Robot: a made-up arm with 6 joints. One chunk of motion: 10 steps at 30 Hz.
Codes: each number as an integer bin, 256 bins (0 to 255) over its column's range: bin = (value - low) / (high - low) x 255, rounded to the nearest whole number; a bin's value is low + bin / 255 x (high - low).
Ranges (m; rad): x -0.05..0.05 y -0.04..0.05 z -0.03..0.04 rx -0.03..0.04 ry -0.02..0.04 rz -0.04..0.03
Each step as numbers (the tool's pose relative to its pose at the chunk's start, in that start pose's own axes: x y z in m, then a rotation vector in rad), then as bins.
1 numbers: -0.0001 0.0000 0.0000 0.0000 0.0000 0.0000
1 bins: 127 113 109 109 85 146
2 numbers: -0.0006 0.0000 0.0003 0.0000 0.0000 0.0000
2 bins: 126 113 110 109 85 146
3 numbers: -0.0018 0.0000 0.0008 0.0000 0.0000 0.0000
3 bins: 123 113 112 109 85 146
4 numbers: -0.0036 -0.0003 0.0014 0.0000 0.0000 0.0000
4 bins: 118 112 114 109 85 146
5 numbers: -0.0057 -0.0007 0.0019 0.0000 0.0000 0.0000
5 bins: 113 111 116 109 85 146
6 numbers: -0.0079 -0.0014 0.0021 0.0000 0.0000 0.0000
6 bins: 107 109 117 109 85 146
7 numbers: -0.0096 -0.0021 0.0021 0.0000 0.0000 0.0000
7 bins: 103 107 117 109 85 146
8 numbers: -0.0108 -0.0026 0.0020 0.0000 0.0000 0.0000
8 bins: 100 106 117 109 85 146
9 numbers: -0.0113 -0.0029 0.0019 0.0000 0.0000 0.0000
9 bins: 99 105 116 109 85 146
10 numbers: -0.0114 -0.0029 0.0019 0.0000 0.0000 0.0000
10 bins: 98 105 116 109 85 146
